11 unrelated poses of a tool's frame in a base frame.
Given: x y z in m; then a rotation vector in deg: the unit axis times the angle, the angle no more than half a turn.
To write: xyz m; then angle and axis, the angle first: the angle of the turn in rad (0 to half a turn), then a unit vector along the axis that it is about. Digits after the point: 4 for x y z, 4 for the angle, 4 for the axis.
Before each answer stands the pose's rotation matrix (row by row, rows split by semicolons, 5 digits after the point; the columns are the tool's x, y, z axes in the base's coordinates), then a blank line. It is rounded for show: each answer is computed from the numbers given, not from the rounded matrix.
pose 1, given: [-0.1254 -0.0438 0.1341 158.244 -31.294 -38.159]
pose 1, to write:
0.82545 -0.29830 -0.47922; -0.41155 -0.89909 -0.14923; -0.38634 0.32041 -0.86492

[-0.1254 -0.0438 0.1341 2.8931 0.9547 -0.1888 -0.2302]
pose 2, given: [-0.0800 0.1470 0.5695 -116.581 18.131 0.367]
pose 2, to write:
0.96529 -0.22584 0.13119; -0.22035 -0.43451 0.87329; -0.14022 -0.87189 -0.46920

[-0.0800 0.1470 0.5695 2.0592 -0.9881 0.1537 0.0031]
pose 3, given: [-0.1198 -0.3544 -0.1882 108.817 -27.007 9.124]
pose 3, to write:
0.91122 -0.39603 -0.11335; -0.24614 -0.30282 -0.92071; 0.33030 0.86687 -0.37341

[-0.1198 -0.3544 -0.1882 1.9633 0.9674 -0.2401 0.0811]
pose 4, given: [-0.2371 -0.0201 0.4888 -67.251 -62.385 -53.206]
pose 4, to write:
0.23695 0.95838 -0.15925; -0.00599 0.16535 0.98622; 0.97150 -0.23273 0.04493

[-0.2371 -0.0201 0.4888 1.8508 -0.6342 -0.5883 -0.5017]
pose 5, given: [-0.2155 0.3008 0.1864 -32.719 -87.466 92.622]
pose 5, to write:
-0.56008 -0.25208 -0.78915; 0.80228 0.07242 -0.59253; 0.20652 -0.96499 0.16168

[-0.2155 0.3008 0.1864 2.2956 -0.2488 -0.6650 0.7042]
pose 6, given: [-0.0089 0.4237 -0.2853 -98.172 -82.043 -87.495]
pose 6, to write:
-0.14155 0.87769 0.45785; 0.40051 -0.37219 0.83730; 0.90529 0.30189 -0.29884

[-0.0089 0.4237 -0.2853 2.7052 -0.6334 -0.5293 -0.5645]
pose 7, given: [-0.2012 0.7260 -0.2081 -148.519 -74.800 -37.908]
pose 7, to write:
0.51981 0.79507 0.31251; 0.72215 -0.60439 0.33648; 0.45640 0.05077 -0.88832

[-0.2012 0.7260 -0.2081 2.9768 -0.8708 -0.4386 -0.2223]
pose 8, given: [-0.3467 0.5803 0.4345 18.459 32.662 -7.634]
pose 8, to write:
0.83492 0.21200 0.50790; -0.03508 0.94145 -0.33531; -0.54925 0.26214 0.79348

[-0.3467 0.5803 0.4345 0.6682 0.4821 0.8531 -0.1994]
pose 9, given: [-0.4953 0.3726 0.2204 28.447 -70.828 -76.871]
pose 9, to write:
-0.22382 0.44793 -0.86560; -0.89930 0.24746 0.36058; 0.37572 0.85914 0.34744

[-0.4953 0.3726 0.2204 1.8907 0.2626 -0.6538 -0.7096]
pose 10, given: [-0.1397 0.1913 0.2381 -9.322 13.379 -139.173]
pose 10, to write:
-0.75962 0.62553 0.17800; -0.64799 -0.75133 -0.12496; 0.05557 -0.21026 0.97607

[-0.1397 0.1913 0.2381 2.4456 -0.0665 0.0955 -0.9932]
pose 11, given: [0.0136 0.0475 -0.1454 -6.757 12.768 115.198]
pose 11, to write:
-0.43507 -0.90026 0.01561; 0.88183 -0.42253 0.20939; -0.18191 0.10486 0.97771

[0.0136 0.0475 -0.1454 2.0263 -0.0582 0.1100 0.9922]
